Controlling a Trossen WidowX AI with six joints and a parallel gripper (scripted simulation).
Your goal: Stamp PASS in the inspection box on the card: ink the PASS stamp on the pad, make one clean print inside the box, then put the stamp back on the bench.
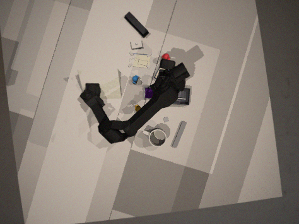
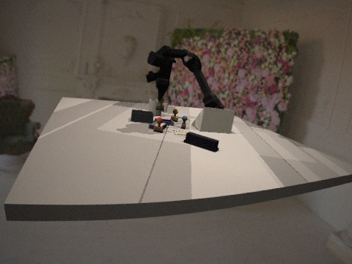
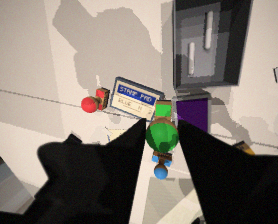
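The dark tray is 70 mm ahead of my gripper tip, 60 mm to the right of it and 110 mm below it. The rest, counted from my gripper tip: stamp pad tin: 60 mm to the left, 110 mm below; then green-knobbed stamp: 10 mm behind, 20 mm below; then purple ink pad: 50 mm behind, 40 mm to the right, 120 mm below.
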